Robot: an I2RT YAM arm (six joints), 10 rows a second.
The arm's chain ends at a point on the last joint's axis. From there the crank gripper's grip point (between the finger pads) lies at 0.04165 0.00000 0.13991 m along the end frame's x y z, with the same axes.
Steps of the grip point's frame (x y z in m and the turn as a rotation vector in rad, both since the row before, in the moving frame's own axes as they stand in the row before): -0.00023, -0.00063, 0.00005, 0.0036, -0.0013, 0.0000; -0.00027, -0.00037, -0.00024, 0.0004, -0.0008, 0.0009; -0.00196, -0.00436, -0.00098, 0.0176, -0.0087, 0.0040; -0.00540, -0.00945, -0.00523, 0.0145, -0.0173, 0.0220; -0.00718, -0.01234, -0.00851, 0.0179, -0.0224, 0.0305; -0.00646, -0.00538, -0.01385, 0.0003, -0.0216, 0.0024
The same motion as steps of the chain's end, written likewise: -0.00005, -0.00013, 0.00000, 0.0036, -0.0013, 0.0000; -0.00016, -0.00035, -0.00027, 0.0004, -0.0008, 0.0009; -0.00075, -0.00206, -0.00132, 0.0176, -0.0087, 0.0040; -0.00299, -0.00831, -0.00592, 0.0145, -0.0173, 0.0220; -0.00406, -0.01105, -0.00940, 0.0179, -0.0224, 0.0305; -0.00343, -0.00543, -0.01472, 0.0003, -0.0216, 0.0024
